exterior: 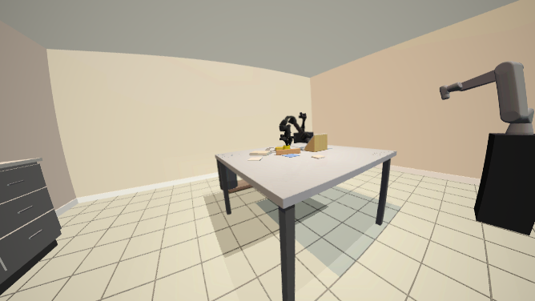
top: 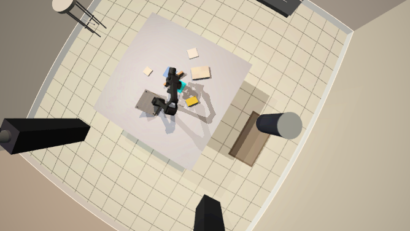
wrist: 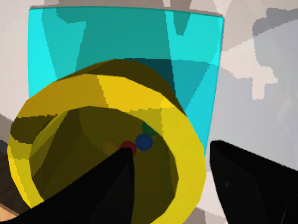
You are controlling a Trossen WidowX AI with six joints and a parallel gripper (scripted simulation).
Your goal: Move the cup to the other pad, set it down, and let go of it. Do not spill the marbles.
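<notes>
Now: gripper tip 2 cm short of the yellow cup and 2 cm above it. Also, from my gripper tip: red marble (2 cm ahead, 2 cm to the left, 4 cm below); cyan pad (3 cm ahead, 7 cm below); pale blue pad (10 cm ahead, 15 cm to the left, 7 cm below).
</notes>
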